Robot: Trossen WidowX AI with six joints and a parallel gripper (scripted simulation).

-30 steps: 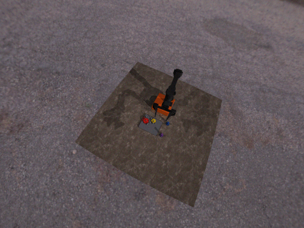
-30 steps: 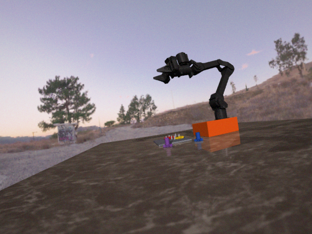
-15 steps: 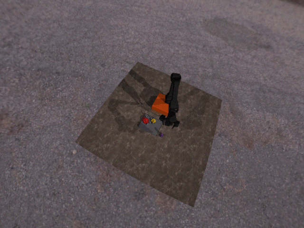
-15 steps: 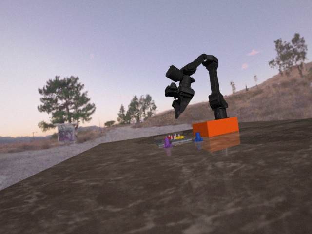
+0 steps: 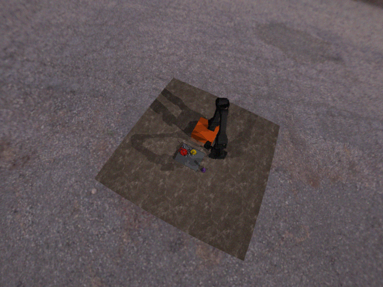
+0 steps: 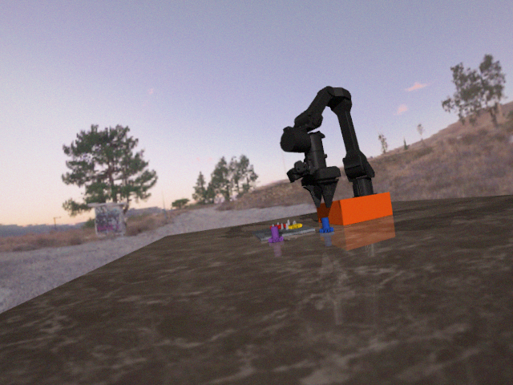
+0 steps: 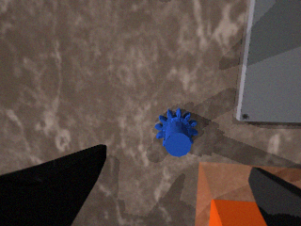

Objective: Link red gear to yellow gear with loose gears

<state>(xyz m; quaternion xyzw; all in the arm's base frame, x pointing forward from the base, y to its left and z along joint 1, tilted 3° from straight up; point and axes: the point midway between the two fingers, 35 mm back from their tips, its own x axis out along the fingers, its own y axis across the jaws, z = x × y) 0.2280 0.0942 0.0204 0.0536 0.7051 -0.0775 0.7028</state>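
My gripper tip is now 5 cm above the blue gear. Also, from my gripper tip: yellow gear: 3 cm ahead, 16 cm to the right, 5 cm below; purple gear: 14 cm ahead, 2 cm to the right, 5 cm below.
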